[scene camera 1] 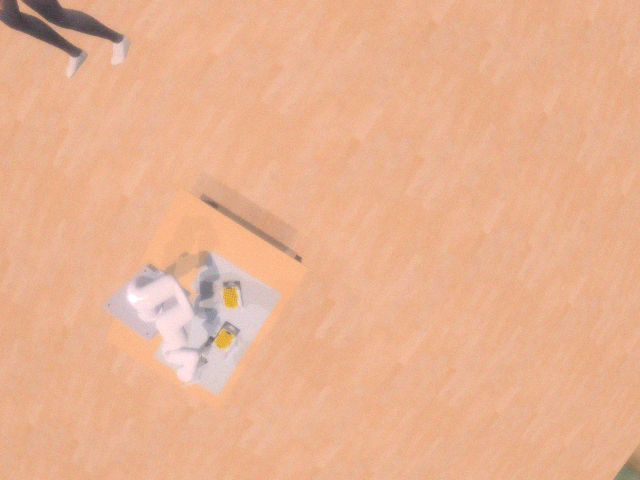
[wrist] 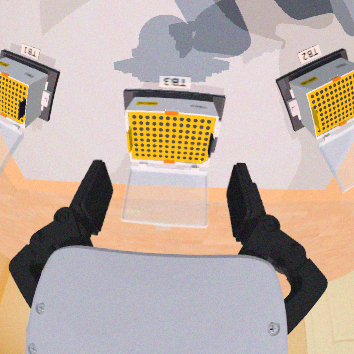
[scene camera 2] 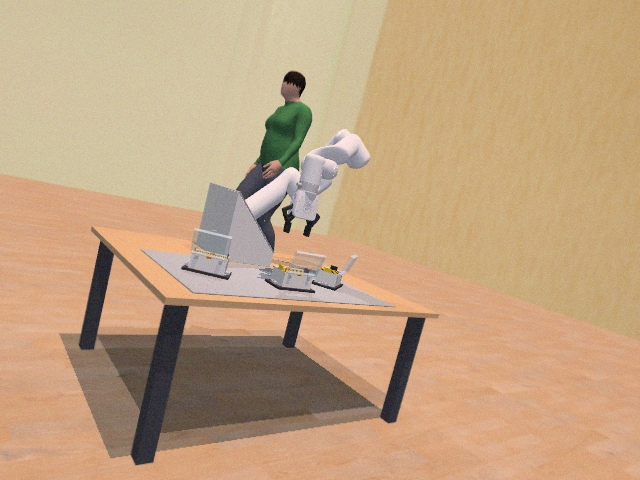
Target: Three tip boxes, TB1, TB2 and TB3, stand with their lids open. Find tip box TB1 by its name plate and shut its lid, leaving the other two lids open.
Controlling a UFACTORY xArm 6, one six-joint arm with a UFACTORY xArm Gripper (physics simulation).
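Places are measured from the arm's base along level axes (x ahead, y left, z up), in metres.
Pixels of known places: gripper, fingertip midpoint: (scene camera 1: 209,344) (wrist: 167,176) (scene camera 2: 296,234); arm's base at its link origin: (scene camera 1: 150,310) (scene camera 2: 244,213).
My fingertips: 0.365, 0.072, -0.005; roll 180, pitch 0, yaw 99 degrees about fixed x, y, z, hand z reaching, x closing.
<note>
Ahead of a thing's pixels: the offset from my fingertips to its top centre, as dx, dy, dz. "pt": to the spot under its first point. Level surfaces: height alone.
TB1 (wrist: 12,97) (scene camera 2: 208,265), a box with a yellow rack, is cut off at the left edge in the wrist view; its clear lid @[pt +0.074, -0.281, -0.092] (wrist: 7,147) (scene camera 2: 211,239) is open. The arm covers it in scene camera 1. TB3 @[+0.052, -0.001, -0.112] (wrist: 170,137) (scene camera 2: 290,280) (scene camera 1: 224,339) stands in the middle, lid open. TB2 @[-0.077, +0.236, -0.112] (wrist: 335,107) (scene camera 2: 328,278) (scene camera 1: 231,297) stands at the right of the wrist view, lid open. The name plates read upside down there. My gripper (wrist: 167,176) (scene camera 2: 297,232) (scene camera 1: 206,351) is open and empty, above the table, with TB3 between its fingers' lines of sight in the wrist view.
The boxes stand on a grey mat @[dz -0.187] (scene camera 1: 258,294) (scene camera 2: 232,290) on a wooden table (scene camera 1: 188,222) (scene camera 2: 129,263). The grey wedge-shaped base (scene camera 2: 219,214) stands behind TB1 in scene camera 2. A person (scene camera 2: 284,134) (scene camera 1: 77,25) stands on the floor beyond the table.
</note>
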